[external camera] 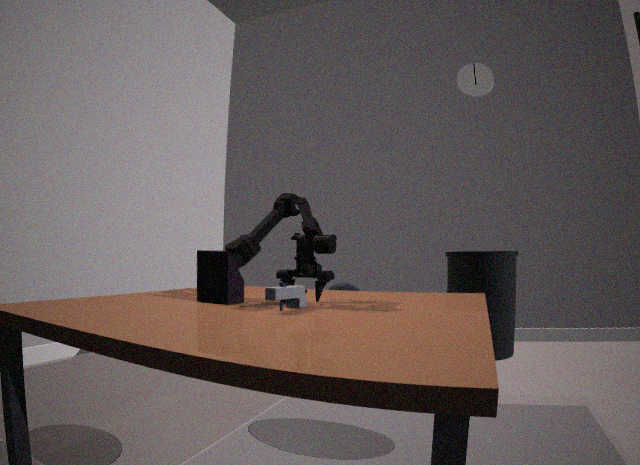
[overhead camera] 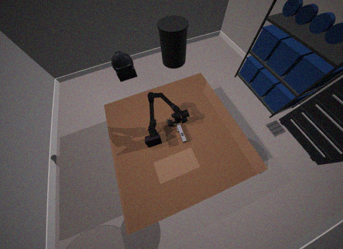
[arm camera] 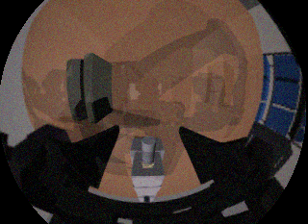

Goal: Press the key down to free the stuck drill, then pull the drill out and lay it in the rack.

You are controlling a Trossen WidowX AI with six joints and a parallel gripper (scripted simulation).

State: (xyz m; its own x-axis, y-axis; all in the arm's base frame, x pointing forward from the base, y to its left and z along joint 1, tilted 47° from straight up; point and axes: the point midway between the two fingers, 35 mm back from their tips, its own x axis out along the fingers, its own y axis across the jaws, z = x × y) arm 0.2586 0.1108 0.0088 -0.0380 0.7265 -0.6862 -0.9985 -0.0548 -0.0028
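My gripper tip is now 50 mm to the left of the drill and 30 mm below it. Also, from my gripper tip: thin dark pin 140 mm to the right, 40 mm above; then greenish rack 80 mm behind, 50 mm to the left; then light grey block 110 mm to the right, 30 mm above.
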